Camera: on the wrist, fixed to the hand. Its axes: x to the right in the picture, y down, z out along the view.
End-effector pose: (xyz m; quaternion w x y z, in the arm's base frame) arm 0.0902 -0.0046 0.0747 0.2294 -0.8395 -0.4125 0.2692
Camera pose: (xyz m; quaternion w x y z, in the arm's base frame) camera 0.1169 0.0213 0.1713 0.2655 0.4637 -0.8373 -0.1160
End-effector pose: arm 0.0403 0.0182 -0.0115 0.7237 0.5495 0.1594 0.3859
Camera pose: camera 0.0128 0.0768 -0.0922 0.3594 -0.0830 0.4850 -0.7929
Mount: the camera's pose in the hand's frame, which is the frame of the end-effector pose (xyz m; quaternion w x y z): 0.0095 -0.0578 -0.0853 0.0142 -0.0560 0.1100 0.9923
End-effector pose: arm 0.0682 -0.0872 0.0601 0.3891 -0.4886 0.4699 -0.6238
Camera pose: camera -0.0186 -0.0638 0.1114 0.5454 0.5061 0.5692 0.3498
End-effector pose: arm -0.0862 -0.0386 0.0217 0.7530 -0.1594 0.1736 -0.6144
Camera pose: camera -0.1737 -0.0614 -0.0285 0.5923 0.1954 0.2779 0.7306
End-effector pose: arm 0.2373 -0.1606 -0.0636 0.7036 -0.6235 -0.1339 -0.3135
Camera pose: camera 0.1922 -0.2467 -0.0282 0.3009 -0.1466 0.7117 0.6176
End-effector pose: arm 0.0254 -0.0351 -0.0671 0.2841 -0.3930 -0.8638 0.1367
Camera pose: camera 0.0366 -0.0646 0.0314 0.0586 0.8936 -0.4013 -0.1922
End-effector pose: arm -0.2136 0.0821 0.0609 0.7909 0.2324 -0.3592 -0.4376
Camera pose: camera -0.1747 0.0491 -0.0291 0.4980 -0.3493 -0.1242 0.7840
